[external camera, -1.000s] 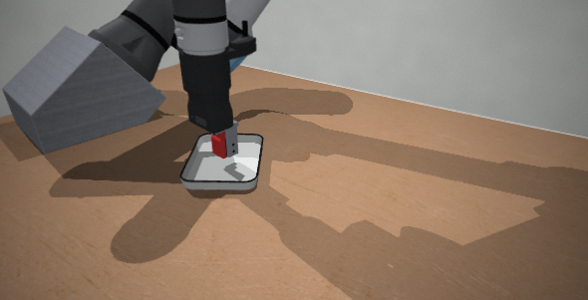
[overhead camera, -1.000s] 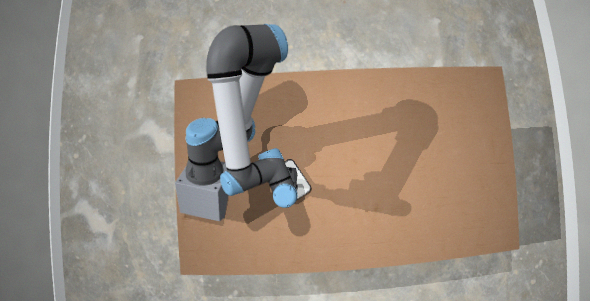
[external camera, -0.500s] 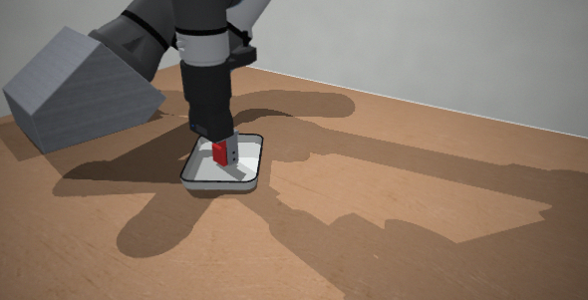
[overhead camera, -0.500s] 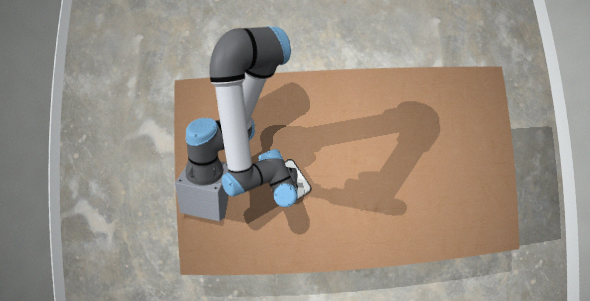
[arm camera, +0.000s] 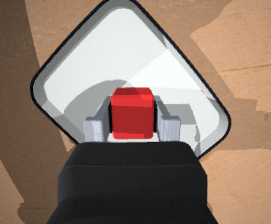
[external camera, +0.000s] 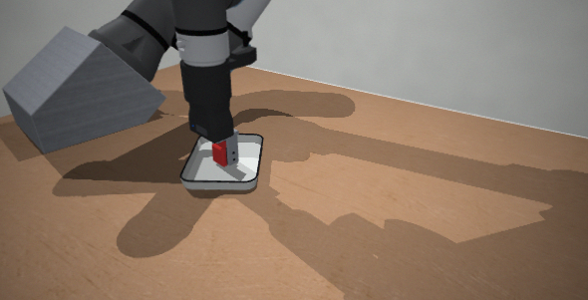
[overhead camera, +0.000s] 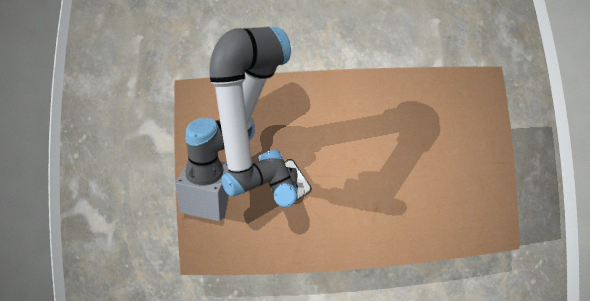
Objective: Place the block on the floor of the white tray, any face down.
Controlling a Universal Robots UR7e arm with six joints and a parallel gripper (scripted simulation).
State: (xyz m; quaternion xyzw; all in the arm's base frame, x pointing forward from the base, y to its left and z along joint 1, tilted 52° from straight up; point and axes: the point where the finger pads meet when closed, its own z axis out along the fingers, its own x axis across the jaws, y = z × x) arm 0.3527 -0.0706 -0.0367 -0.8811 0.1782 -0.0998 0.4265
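Now: the red block right at my hand. Also, from my hand: white tray 1 cm below.
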